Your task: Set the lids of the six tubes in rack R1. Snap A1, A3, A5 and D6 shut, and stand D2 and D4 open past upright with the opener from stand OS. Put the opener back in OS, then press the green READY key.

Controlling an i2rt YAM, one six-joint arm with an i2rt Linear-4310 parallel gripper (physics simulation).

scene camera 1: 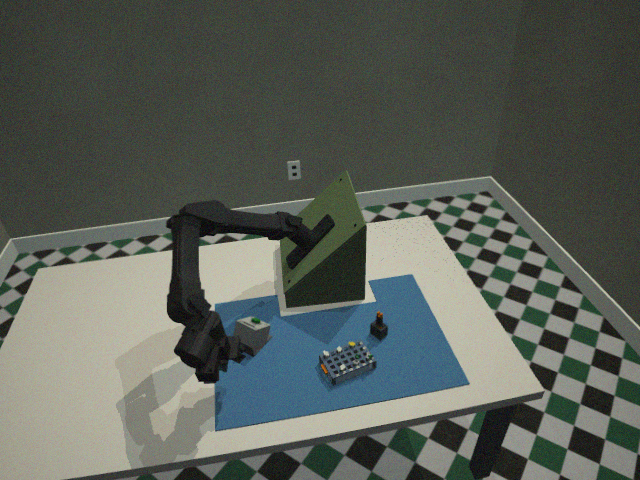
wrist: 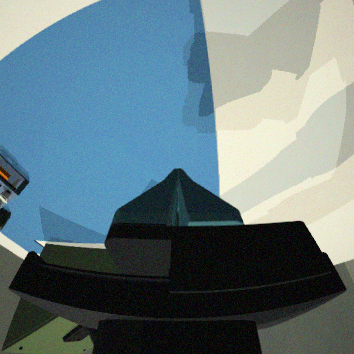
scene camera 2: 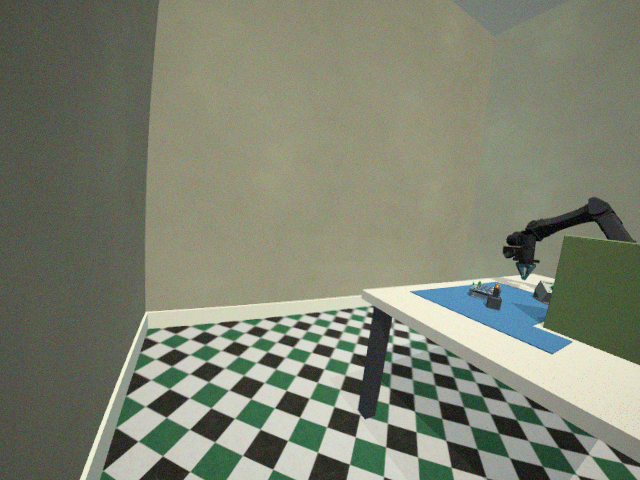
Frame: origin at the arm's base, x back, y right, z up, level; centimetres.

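Seen in the pictures: gripper, fingertip midpoint: (scene camera 1: 226, 370) (wrist: 177, 174) (scene camera 2: 523, 280); arm's base at its link origin: (scene camera 1: 310, 242) (scene camera 2: 626, 288).
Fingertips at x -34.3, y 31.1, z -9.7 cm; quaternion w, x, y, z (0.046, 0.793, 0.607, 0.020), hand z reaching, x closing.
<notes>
Pixels of each thing's middle, then the offset from my fingertips to it. Level surfaces: height alone.
- Rack R1 at the middle of its body: (scene camera 1: 346, 358) (scene camera 2: 486, 289) dx -3.1, dy -31.2, dz -2.2 cm
- yellow lid at the middle of its body: (scene camera 1: 352, 343) dx +0.4, dy -34.0, dz -1.0 cm
- blue mat at its surface level: dz -5.2 cm
- white table's at its surface level: dz -5.5 cm
My gripper (scene camera 1: 242, 355) (scene camera 2: 525, 277) (wrist: 177, 174) is shut and empty, above the mat's left part beside the READY box. Rack R1 (scene camera 1: 356, 373) (scene camera 2: 483, 295) stands on the mat; its corner shows at the left edge of the wrist view. White lids (scene camera 1: 326, 353), a yellow lid (scene camera 1: 352, 343) and green lids (scene camera 1: 370, 355) show on it; their angles are too small to tell. The opener (scene camera 1: 379, 314) (scene camera 2: 496, 286) stands upright in the dark stand OS (scene camera 1: 378, 330) (scene camera 2: 494, 302), behind and right of the rack. The green READY key (scene camera 1: 255, 320) sits on top of its grey box (scene camera 1: 251, 336).
A large green sloped block (scene camera 1: 330, 281) (scene camera 2: 594, 294) with a dark slotted part on its face stands behind the blue mat (scene camera 1: 279, 400) (scene camera 2: 444, 299). The arm's base joins that slope. The white table's (scene camera 1: 103, 289) (scene camera 2: 578, 372) right edge lies beyond the stand.
</notes>
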